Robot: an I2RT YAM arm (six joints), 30 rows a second.
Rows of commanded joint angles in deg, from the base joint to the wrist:
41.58 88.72 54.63 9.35 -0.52 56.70
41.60 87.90 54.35 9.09 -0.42 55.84
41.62 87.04 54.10 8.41 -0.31 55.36
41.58 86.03 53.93 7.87 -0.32 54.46
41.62 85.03 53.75 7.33 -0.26 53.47
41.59 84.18 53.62 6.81 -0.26 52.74
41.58 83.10 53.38 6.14 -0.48 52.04
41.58 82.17 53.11 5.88 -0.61 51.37
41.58 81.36 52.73 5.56 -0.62 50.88
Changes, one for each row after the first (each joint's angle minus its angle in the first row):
0.02 -0.82 -0.28 -0.26 0.10 -0.86
0.04 -1.68 -0.53 -0.94 0.21 -1.34
0.00 -2.69 -0.70 -1.48 0.20 -2.24
0.04 -3.69 -0.88 -2.02 0.26 -3.23
0.01 -4.54 -1.01 -2.54 0.26 -3.96
0.00 -5.62 -1.25 -3.21 0.04 -4.66
0.00 -6.55 -1.52 -3.47 -0.09 -5.33
0.00 -7.36 -1.90 -3.79 -0.10 -5.82

